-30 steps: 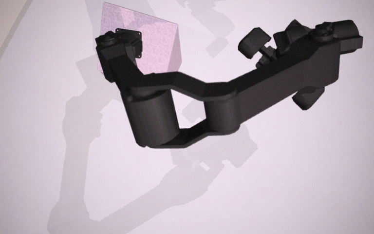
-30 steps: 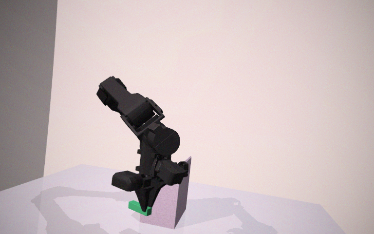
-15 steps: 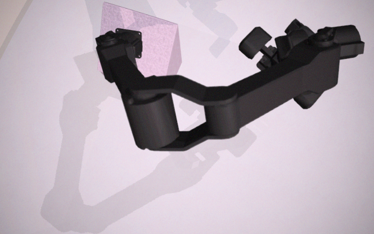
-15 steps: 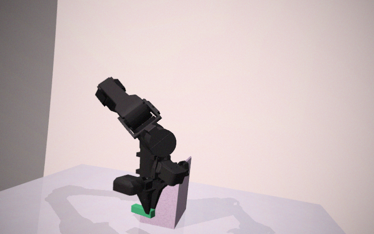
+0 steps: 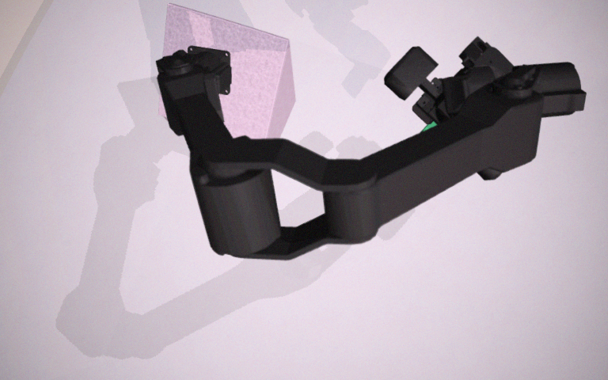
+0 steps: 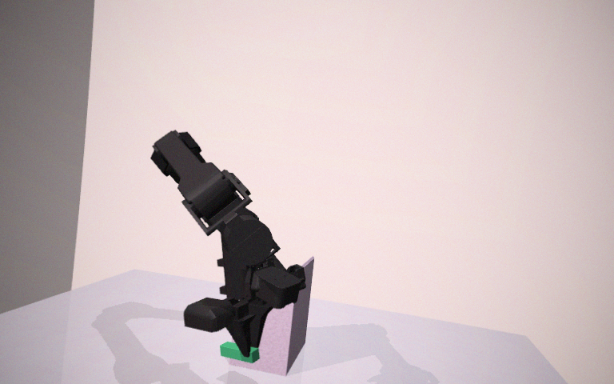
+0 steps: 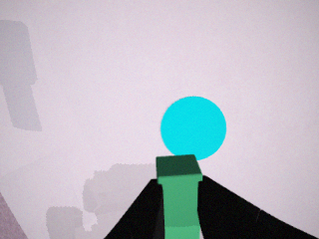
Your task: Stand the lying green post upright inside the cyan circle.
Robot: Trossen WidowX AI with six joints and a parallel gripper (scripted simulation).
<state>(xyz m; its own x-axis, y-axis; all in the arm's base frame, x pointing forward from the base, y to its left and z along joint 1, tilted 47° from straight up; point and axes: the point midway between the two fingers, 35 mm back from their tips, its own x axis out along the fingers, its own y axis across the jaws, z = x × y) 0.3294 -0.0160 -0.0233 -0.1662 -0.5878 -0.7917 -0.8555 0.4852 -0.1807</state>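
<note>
My gripper tip is now 13 cm above the cyan circle, 1 cm to the left of it and 1 cm short of it. The rest, counted from my gripper tip: green post (2 cm to the right, 1 cm behind).
</note>
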